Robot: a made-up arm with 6 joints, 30 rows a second.
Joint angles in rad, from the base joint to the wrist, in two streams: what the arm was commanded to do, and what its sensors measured. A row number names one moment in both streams.
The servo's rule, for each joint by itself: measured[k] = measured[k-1] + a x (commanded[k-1-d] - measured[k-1]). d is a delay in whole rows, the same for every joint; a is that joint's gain. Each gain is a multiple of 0.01, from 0.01 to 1. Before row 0 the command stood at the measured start. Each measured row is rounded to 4 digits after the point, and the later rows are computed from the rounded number. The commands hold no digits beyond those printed.
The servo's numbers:
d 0
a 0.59 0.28 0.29 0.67 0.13 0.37
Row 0, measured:
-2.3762 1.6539 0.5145 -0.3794 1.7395 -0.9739
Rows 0 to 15, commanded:
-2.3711 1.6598 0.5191 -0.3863 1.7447 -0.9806
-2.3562 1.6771 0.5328 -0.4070 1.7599 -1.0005
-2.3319 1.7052 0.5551 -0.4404 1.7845 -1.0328
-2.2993 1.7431 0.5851 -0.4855 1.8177 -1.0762
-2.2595 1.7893 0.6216 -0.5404 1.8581 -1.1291
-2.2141 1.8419 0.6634 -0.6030 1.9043 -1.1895
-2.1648 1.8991 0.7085 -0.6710 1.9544 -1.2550
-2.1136 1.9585 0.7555 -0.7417 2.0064 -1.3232
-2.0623 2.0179 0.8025 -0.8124 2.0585 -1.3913
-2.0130 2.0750 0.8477 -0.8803 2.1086 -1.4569
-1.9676 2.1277 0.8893 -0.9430 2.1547 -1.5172
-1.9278 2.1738 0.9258 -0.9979 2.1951 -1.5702
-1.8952 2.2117 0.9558 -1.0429 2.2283 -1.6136
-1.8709 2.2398 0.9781 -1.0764 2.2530 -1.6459
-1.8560 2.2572 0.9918 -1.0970 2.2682 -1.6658
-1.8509 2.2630 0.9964 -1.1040 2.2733 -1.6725
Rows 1 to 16, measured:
-2.3732 1.6556 0.5158 -0.3840 1.7402 -0.9764
-2.3632 1.6616 0.5207 -0.3994 1.7428 -0.9853
-2.3447 1.6738 0.5307 -0.4269 1.7482 -1.0029
-2.3179 1.6932 0.5465 -0.4662 1.7572 -1.0300
-2.2834 1.7201 0.5683 -0.5159 1.7703 -1.0667
-2.2425 1.7542 0.5959 -0.5743 1.7877 -1.1121
-2.1967 1.7948 0.6286 -0.6391 1.8094 -1.1650
-2.1477 1.8406 0.6654 -0.7078 1.8350 -1.2235
-2.0973 1.8902 0.7052 -0.7779 1.8641 -1.2856
-2.0476 1.9419 0.7465 -0.8465 1.8959 -1.3490
-2.0004 1.9939 0.7879 -0.9112 1.9295 -1.4112
-1.9576 2.0443 0.8279 -0.9693 1.9640 -1.4700
-1.9208 2.0912 0.8650 -1.0186 1.9984 -1.5231
-1.8914 2.1328 0.8978 -1.0573 2.0315 -1.5685
-1.8705 2.1676 0.9251 -1.0839 2.0623 -1.6045
-1.8589 2.1943 0.9458 -1.0974 2.0897 -1.6297

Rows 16 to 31, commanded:
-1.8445 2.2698 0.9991 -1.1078 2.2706 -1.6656
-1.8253 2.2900 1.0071 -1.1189 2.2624 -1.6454
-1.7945 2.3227 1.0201 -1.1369 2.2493 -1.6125
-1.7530 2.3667 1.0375 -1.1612 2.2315 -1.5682
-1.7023 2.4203 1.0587 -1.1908 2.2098 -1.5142
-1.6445 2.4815 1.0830 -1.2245 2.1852 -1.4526
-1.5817 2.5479 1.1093 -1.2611 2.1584 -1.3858
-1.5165 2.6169 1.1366 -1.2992 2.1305 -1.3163
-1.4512 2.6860 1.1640 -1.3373 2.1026 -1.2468
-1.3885 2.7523 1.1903 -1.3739 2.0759 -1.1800
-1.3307 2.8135 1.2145 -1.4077 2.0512 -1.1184
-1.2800 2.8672 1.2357 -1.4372 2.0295 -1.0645
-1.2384 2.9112 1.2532 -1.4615 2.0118 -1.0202
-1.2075 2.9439 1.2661 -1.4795 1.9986 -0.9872
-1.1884 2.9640 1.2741 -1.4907 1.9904 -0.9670
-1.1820 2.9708 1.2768 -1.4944 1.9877 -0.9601
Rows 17 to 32, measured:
-1.8504 2.2154 0.9613 -1.1044 2.1132 -1.6430
-1.8356 2.2363 0.9746 -1.1141 2.1326 -1.6439
-1.8114 2.2605 0.9878 -1.1294 2.1478 -1.6323
-1.7769 2.2902 1.0022 -1.1507 2.1587 -1.6086
-1.7329 2.3266 1.0186 -1.1776 2.1653 -1.5737
-1.6807 2.3700 1.0373 -1.2090 2.1679 -1.5289
-1.6223 2.4198 1.0582 -1.2439 2.1667 -1.4760
-1.5599 2.4750 1.0809 -1.2810 2.1620 -1.4169
-1.4958 2.5341 1.1050 -1.3187 2.1543 -1.3540
-1.4325 2.5952 1.1297 -1.3557 2.1441 -1.2896
-1.3724 2.6563 1.1543 -1.3905 2.1320 -1.2263
-1.3179 2.7154 1.1779 -1.4218 2.1187 -1.1664
-1.2710 2.7702 1.1997 -1.4484 2.1048 -1.1123
-1.2335 2.8188 1.2190 -1.4692 2.0910 -1.0660
-1.2069 2.8595 1.2350 -1.4836 2.0779 -1.0294
-1.1922 2.8907 1.2471 -1.4908 2.0662 -1.0038

